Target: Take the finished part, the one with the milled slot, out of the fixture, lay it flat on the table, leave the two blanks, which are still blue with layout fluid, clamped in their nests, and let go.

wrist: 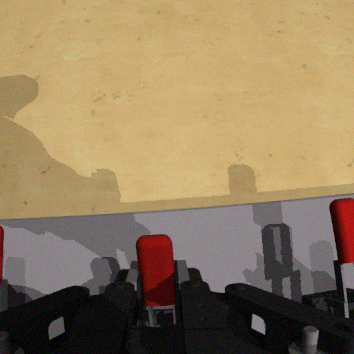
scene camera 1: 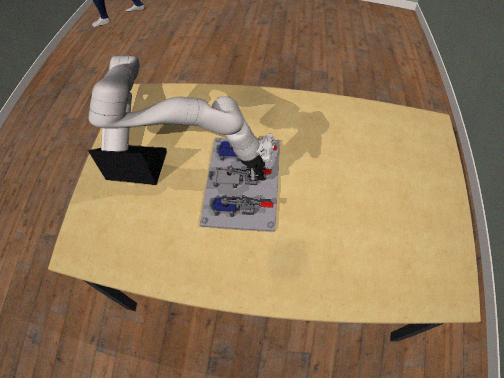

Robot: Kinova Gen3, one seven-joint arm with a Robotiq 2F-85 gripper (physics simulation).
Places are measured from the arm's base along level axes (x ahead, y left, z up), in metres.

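Where they show: gripper, fingertip midpoint: (wrist: 158, 276) (scene camera 1: 264, 175); arm's base, origin of the base link: (scene camera 1: 115, 149).
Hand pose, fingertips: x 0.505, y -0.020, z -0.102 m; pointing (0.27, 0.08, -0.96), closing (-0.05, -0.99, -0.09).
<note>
Each offset is from my fingertips to the top centre of the thing. "*": to the spot under its first point. Level surfaces: height alone.
The finished part {0.126 m back, 0.000 m left, 0.012 m down} (scene camera 1: 226, 178) is grey and sits in the middle nest of the fixture plate {0.074 m back, 0.001 m right, 0.028 m down} (scene camera 1: 215, 220) (wrist: 210, 225); its slot is too small to make out. The middle clamp's arm (scene camera 1: 231, 170) reaches toward it. My gripper (scene camera 1: 258, 176) (wrist: 158, 276) is shut on that clamp's red handle {0.003 m ahead, 0.002 m right, 0.033 m up} (scene camera 1: 268, 171) (wrist: 155, 260), at the plate's right side. One blue blank {0.120 m back, 0.110 m left, 0.007 m down} (scene camera 1: 226, 149) is in the back nest, partly hidden by my arm. The other blue blank {0.118 m back, 0.110 m right, 0.002 m down} (scene camera 1: 223, 204) is in the front nest under its clamp. Neither part nor blank shows in the wrist view.
The front clamp's red handle {0.012 m back, 0.111 m right, 0.034 m up} (scene camera 1: 267, 204) (wrist: 343, 230) and the back clamp's red handle {* 0.028 m ahead, 0.102 m left, 0.013 m up} (scene camera 1: 274, 148) (wrist: 1, 255) stand either side of my gripper. The wooden table {0.043 m down} (scene camera 1: 370, 210) (wrist: 175, 100) extends beyond the plate. The black arm base (scene camera 1: 131, 167) is left of the plate.
</note>
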